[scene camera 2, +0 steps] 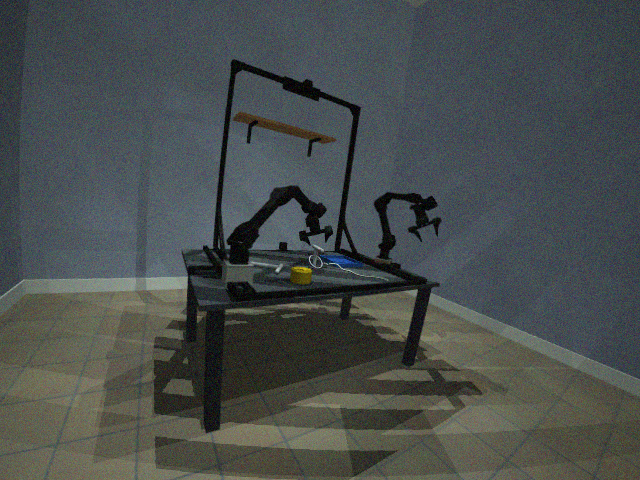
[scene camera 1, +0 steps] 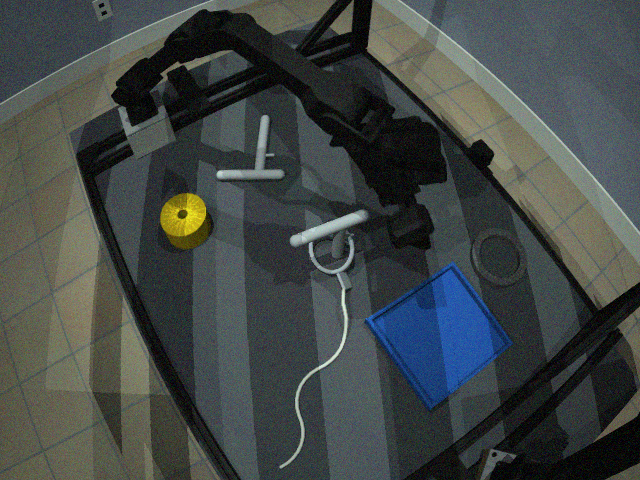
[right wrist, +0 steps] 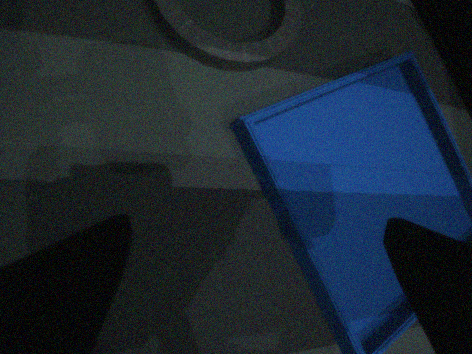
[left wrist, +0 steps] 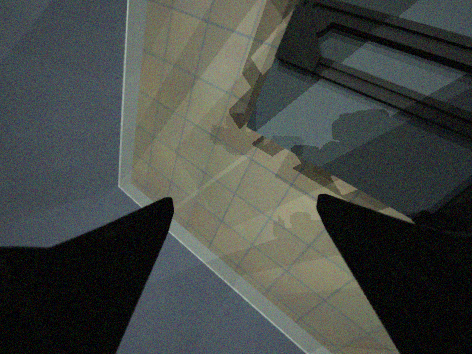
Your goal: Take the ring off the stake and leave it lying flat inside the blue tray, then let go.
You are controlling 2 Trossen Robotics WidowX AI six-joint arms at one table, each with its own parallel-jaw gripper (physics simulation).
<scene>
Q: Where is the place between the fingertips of my left gripper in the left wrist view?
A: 245, 202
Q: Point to a yellow spool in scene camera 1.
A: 184, 218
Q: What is my right gripper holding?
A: Nothing.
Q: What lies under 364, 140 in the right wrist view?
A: A blue tray.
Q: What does the T-shaped piece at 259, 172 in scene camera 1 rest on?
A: The table.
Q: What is my left gripper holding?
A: Nothing.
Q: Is my right gripper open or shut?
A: Open.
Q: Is my left gripper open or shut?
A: Open.
</scene>
